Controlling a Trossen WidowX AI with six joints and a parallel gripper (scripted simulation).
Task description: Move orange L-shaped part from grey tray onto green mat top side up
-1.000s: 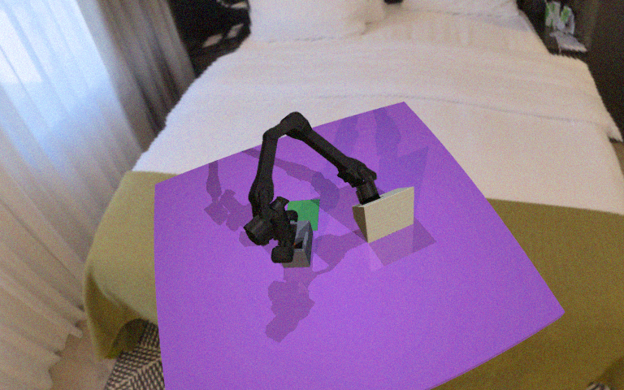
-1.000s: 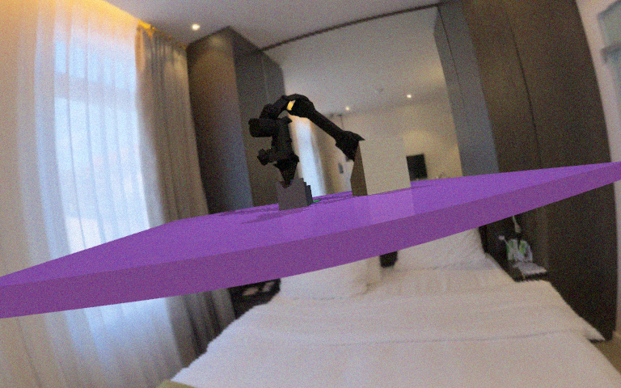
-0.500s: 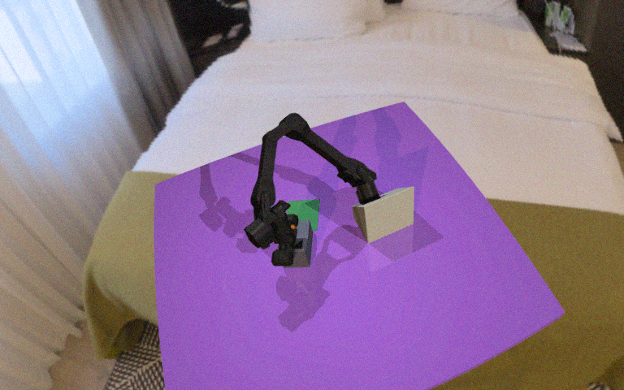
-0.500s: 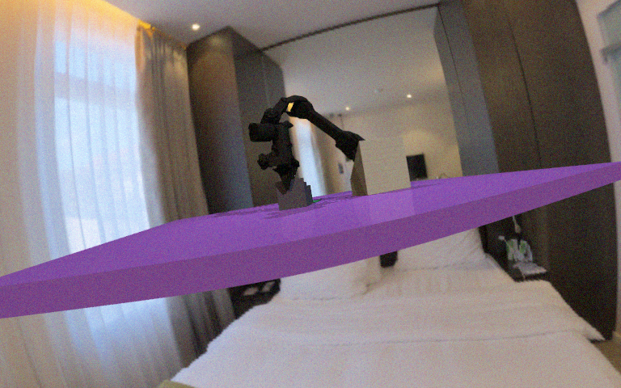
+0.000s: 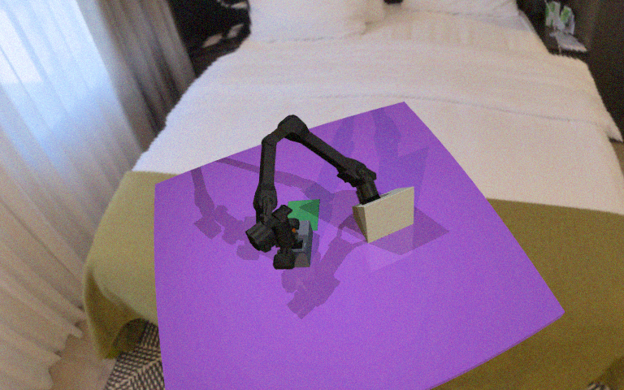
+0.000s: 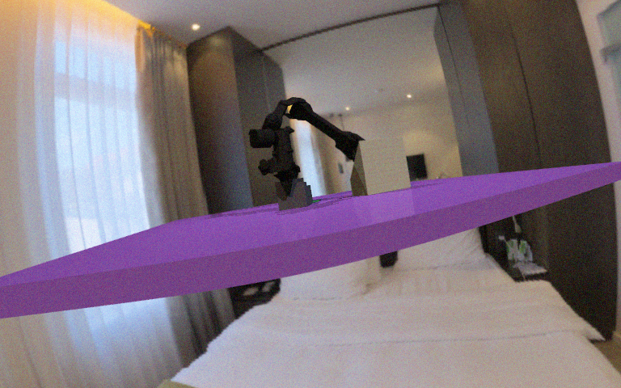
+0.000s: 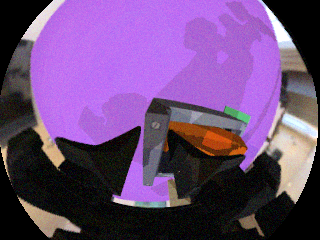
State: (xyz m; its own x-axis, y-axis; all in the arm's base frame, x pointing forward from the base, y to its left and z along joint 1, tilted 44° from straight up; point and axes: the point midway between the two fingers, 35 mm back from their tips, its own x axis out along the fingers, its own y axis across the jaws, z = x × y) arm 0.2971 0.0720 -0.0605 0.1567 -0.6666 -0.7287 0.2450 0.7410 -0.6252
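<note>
Now: gripper tip 20 mm past the orange L-shaped part and 40 mm to the left of it. Also, from my gripper tip: green mat: 60 mm behind, 210 mm to the right, 60 mm below.
</note>
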